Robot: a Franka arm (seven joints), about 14 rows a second.
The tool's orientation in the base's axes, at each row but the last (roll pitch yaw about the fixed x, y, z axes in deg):
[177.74 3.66 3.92]
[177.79 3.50 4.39]
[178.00 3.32 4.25]
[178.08 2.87 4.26]
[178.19 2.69 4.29]
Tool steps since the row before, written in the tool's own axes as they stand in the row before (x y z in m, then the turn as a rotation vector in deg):
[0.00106 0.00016 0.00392 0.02 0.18 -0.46]
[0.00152 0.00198 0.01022 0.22 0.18 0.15]
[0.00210 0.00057 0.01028 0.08 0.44 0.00]
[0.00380 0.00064 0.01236 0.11 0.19 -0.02]
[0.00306 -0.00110 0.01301 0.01 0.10 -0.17]
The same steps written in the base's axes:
[0.00083 -0.00026 -0.00397 0.06 -0.16 0.46]
[0.00108 -0.00230 -0.01021 0.22 -0.17 -0.16]
[0.00157 -0.00081 -0.01036 0.11 -0.43 0.01]
[0.00325 -0.00081 -0.01251 0.12 -0.18 0.02]
[0.00239 0.00087 -0.01317 0.03 -0.09 0.17]

